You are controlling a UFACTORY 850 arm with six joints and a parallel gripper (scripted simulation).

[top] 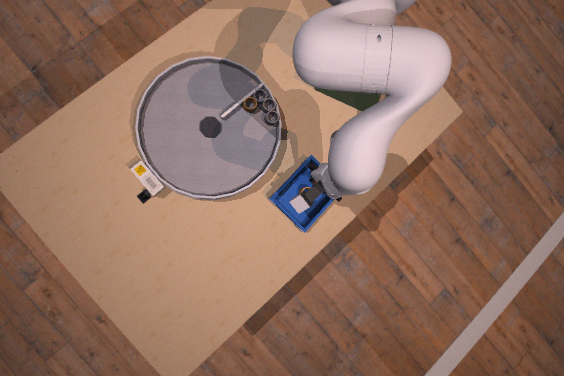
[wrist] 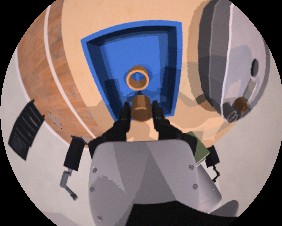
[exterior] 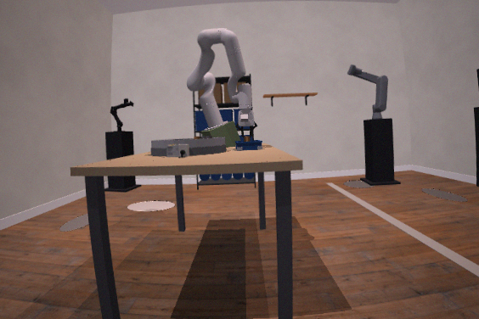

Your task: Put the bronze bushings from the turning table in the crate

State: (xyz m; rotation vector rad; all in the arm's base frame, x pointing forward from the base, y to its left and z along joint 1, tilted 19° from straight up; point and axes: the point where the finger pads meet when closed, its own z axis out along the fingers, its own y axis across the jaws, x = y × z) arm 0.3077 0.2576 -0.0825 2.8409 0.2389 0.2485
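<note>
Right now my hand is 40 mm short of the blue crate, 10 mm to the right of it and 70 mm above it. Also, from my hand: round grey turning table (180 mm ahead, 320 mm to the right, 40 mm below).
</note>
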